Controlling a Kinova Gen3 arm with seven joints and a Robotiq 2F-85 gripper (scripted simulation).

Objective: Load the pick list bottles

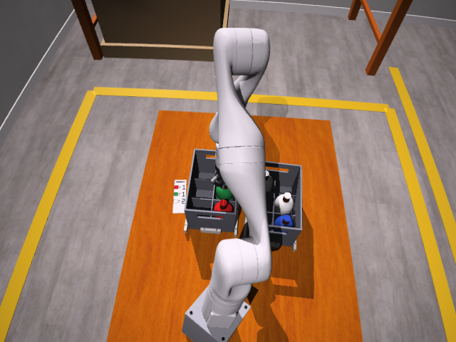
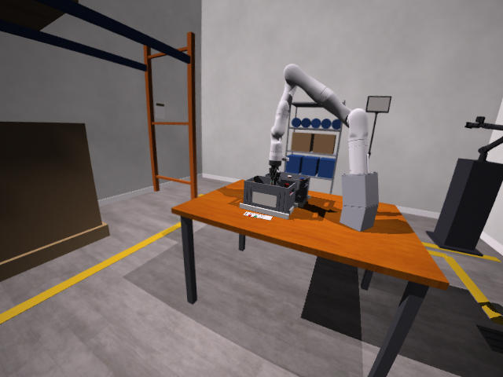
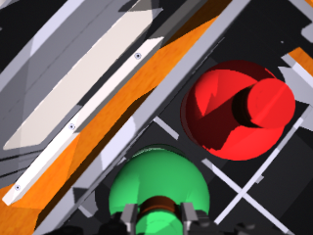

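Right now my hand is 70 mm above the green bottle. From my hand the other things lie so: pick list (20 mm ahead, 190 mm to the left, 160 mm below); blue bottle (140 mm behind, 230 mm to the right, 70 mm below); red bottle (90 mm behind, 70 mm below).
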